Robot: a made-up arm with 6 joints.
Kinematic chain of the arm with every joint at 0, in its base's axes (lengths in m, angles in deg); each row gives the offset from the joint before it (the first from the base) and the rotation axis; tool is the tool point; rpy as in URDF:
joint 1: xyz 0 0 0.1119 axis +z
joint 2: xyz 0 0 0 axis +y
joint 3: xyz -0.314 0 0.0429 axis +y
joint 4: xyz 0.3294 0 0.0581 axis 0.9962 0 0.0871
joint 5: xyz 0 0 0 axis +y
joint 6: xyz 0.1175 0 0.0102 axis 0.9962 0 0.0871
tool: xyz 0 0 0 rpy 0 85 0
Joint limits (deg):
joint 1: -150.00..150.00
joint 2: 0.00..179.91
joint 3: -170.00..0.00
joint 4: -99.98..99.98
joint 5: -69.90..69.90
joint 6: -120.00..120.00
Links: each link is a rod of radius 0.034 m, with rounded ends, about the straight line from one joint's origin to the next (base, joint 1, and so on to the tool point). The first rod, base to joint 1, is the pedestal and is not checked.
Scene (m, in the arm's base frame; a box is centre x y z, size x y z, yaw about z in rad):
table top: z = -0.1
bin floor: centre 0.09 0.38 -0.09 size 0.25 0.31 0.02 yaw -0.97
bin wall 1: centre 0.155 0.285 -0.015 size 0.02 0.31 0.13 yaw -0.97
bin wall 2: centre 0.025 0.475 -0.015 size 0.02 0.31 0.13 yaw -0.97
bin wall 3: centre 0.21 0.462 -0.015 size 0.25 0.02 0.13 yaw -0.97
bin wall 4: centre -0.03 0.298 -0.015 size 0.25 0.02 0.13 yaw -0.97
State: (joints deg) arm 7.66 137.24 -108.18 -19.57 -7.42 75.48
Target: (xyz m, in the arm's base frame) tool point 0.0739 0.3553 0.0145
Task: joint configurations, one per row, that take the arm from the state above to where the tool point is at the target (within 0.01 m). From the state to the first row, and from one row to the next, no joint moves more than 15 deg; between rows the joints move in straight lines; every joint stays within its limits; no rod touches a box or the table.
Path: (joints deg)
1: 21.97 125.99 -94.66 -18.71 -3.66 75.48
2: 36.28 114.74 -81.14 -17.86 0.10 75.48
3: 50.60 103.49 -67.62 -17.00 3.86 75.48
4: 64.91 92.24 -54.10 -16.14 7.61 75.48
5: 79.22 80.99 -40.58 -15.29 11.37 75.48
6: 79.11 93.85 -40.88 -15.32 10.06 75.48
7: 79.00 106.71 -41.18 -15.35 8.75 75.48

